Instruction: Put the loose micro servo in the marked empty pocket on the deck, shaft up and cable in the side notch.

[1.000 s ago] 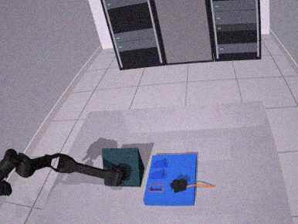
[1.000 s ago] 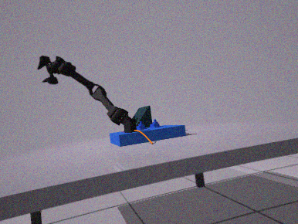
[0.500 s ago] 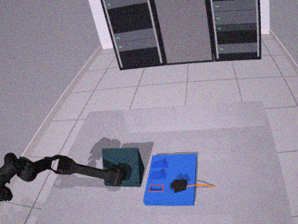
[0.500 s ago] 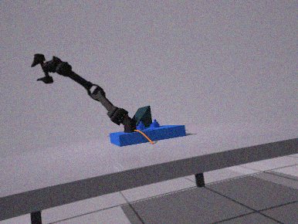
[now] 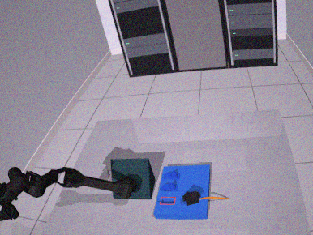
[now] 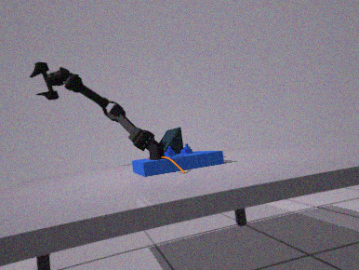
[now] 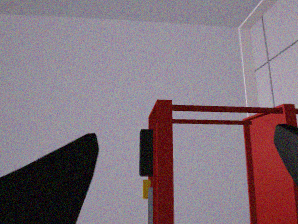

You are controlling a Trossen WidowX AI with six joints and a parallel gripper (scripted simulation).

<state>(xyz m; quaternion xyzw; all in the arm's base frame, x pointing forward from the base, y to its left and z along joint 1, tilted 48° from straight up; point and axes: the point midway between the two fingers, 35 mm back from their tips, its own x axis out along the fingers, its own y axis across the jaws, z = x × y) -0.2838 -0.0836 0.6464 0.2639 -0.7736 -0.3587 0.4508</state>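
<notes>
Right now the blue deck is 55 cm ahead of my gripper tip, 59 cm to the left of it and 45 cm below it.
</notes>
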